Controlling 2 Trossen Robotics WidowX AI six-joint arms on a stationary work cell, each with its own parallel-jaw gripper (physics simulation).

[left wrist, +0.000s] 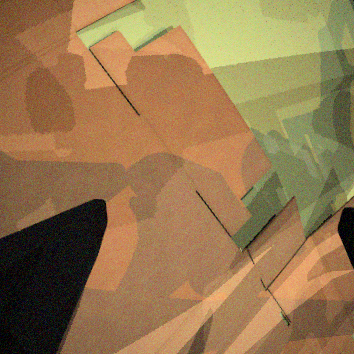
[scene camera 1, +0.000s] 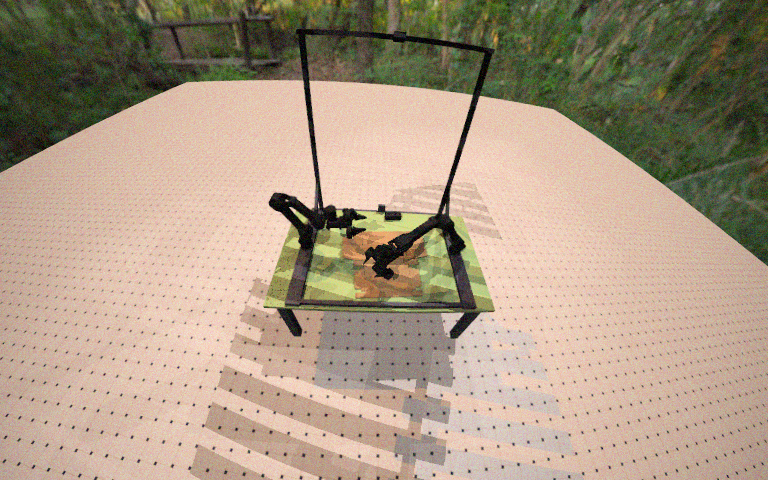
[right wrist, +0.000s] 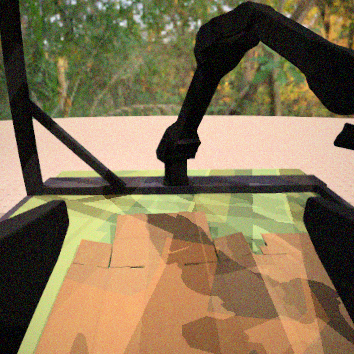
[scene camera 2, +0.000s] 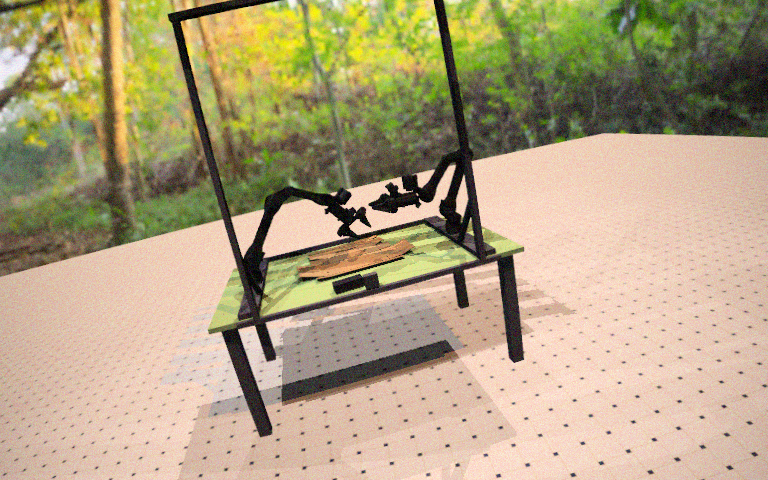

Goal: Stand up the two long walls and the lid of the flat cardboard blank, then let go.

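Seen in the pictures: left gripper, between the fingertips: (left wrist: 224,215) (scene camera 1: 368,270) (scene camera 2: 365,232); right gripper, between the fingertips: (scene camera 1: 366,223) (right wrist: 187,210) (scene camera 2: 370,206); left arm's base, origin of its link: (scene camera 1: 454,251) (right wrist: 175,180); right arm's base, origin of its link: (scene camera 1: 306,245) (scene camera 2: 455,232).
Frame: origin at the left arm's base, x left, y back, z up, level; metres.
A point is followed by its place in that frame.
Note:
The brown cardboard blank (scene camera 1: 396,283) @[z -0.013, x 0.238, y -0.383 m] (scene camera 2: 356,258) @[z -0.016, x 0.033, y -0.455 m] (left wrist: 165,125) @[z -0.011, x 0.232, y -0.565 m] (right wrist: 145,305) @[z -0.017, x -0.042, y -0.393 m] lies spread on the table. Its panels and end flaps look flat, with thin dark slits between some of them; no wall or lid stands upright. My left gripper (scene camera 1: 376,270) @[z 0.049, x 0.200, y -0.536 m] (scene camera 2: 361,230) @[z 0.049, x 0.200, y -0.536 m] (left wrist: 224,215) @[z 0.049, x 0.200, y -0.536 m] is open and empty above the blank, angled down, and hides part of it in scene camera 1. My right gripper (scene camera 1: 364,223) @[z 0.204, x 0.000, y -0.558 m] (scene camera 2: 370,203) @[z 0.204, x 0.000, y -0.558 m] (right wrist: 187,210) @[z 0.204, x 0.000, y -0.558 m] is open and empty, held roughly level above the table, higher than the left one and off to the side of the blank's middle.
The green patterned table (scene camera 1: 331,291) @[z -0.019, x 0.296, y -0.729 m] (scene camera 2: 294,300) @[z -0.019, x -0.286, y -0.169 m] has a dark rail around it. Black blocks (scene camera 1: 392,215) @[z 0.016, x -0.289, y -0.384 m] (scene camera 2: 347,283) @[z 0.010, x -0.332, y -0.374 m] sit near one long edge of the table beside the blank. A tall black frame (scene camera 1: 308,101) @[z 0.713, x -0.340, y -0.880 m] (scene camera 2: 198,107) @[z 0.718, x -0.379, y -0.037 m] rises over that edge. The left arm shows in the right wrist view.

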